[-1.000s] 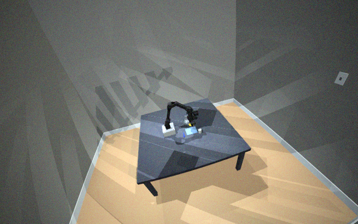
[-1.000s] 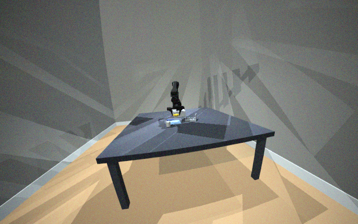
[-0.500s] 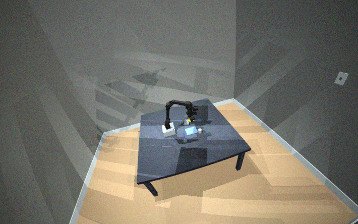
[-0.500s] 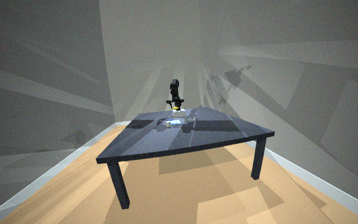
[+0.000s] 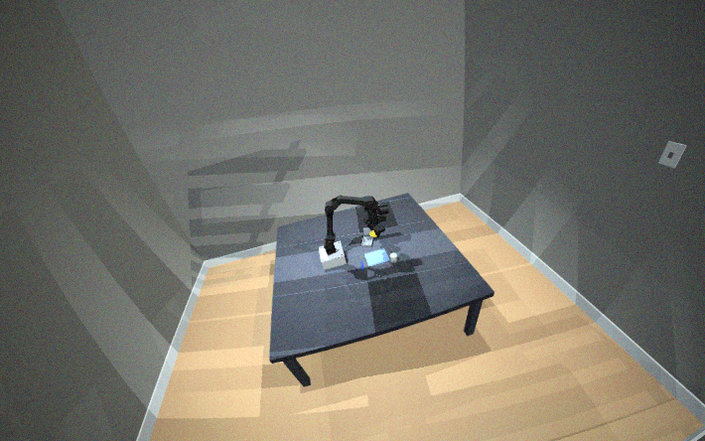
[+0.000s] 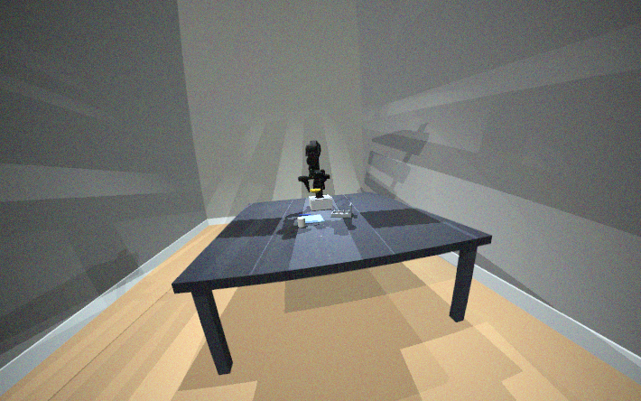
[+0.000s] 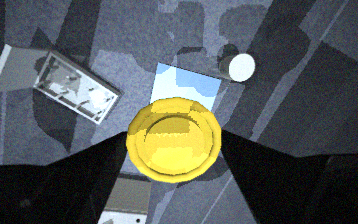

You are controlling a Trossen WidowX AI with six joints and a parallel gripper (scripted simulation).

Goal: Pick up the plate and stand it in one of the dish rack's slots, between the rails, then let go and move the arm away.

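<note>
My gripper tip is 170 mm to the right of the dish rack and 160 mm above it. The rest, counted from my gripper tip: yellow plate: 10 mm above; white cup: 60 mm ahead, 120 mm to the right, 160 mm below; mat: 30 mm behind, 20 mm to the right, 180 mm below.
</note>
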